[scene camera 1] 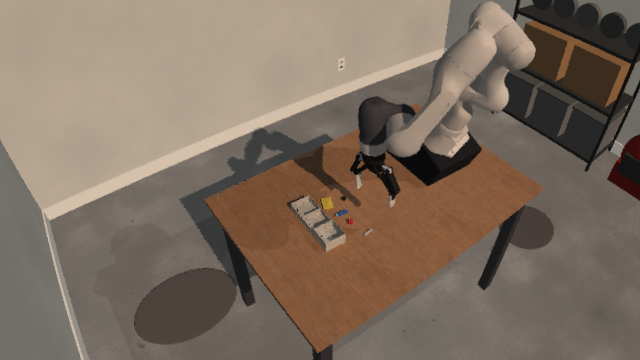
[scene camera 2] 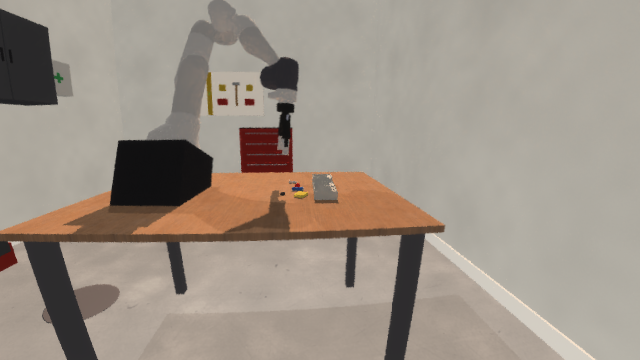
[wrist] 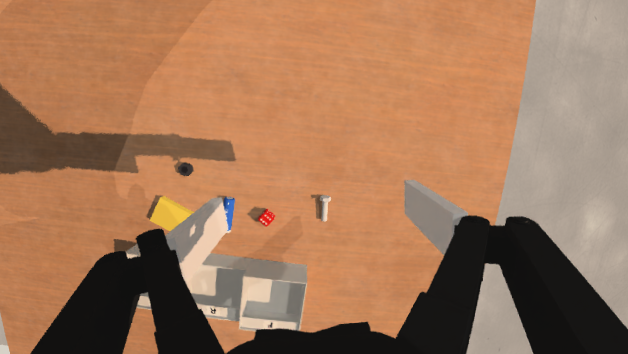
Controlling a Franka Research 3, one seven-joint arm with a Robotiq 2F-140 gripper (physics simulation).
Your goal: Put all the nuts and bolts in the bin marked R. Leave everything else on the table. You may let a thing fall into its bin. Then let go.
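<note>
A black nut [scene camera 1: 343, 198] [scene camera 2: 282, 193] [wrist: 185, 169] lies on the table near the yellow block. A light grey bolt [scene camera 1: 368, 232] [scene camera 2: 292, 182] [wrist: 324, 208] lies on the table beyond the red die. The bin marked R [wrist: 213, 311] is the middle compartment of a grey three-part tray [scene camera 1: 335, 243] [scene camera 2: 326, 195]; the left finger hides part of it in the wrist view. My gripper [scene camera 1: 375, 194] [scene camera 2: 283, 147] [wrist: 314, 205] is wide open and empty, high above the table. In the wrist view the bolt shows between the fingertips, far below them.
A yellow block [scene camera 1: 327, 203] [scene camera 2: 300, 195] [wrist: 170, 214], a blue battery [scene camera 1: 341, 213] [scene camera 2: 297, 189] [wrist: 229, 214] and a red die [scene camera 1: 350, 221] [scene camera 2: 297, 185] [wrist: 267, 217] lie beside the tray. The end compartment marked F [wrist: 270, 325] adjoins R. The table edge is at the right in the wrist view.
</note>
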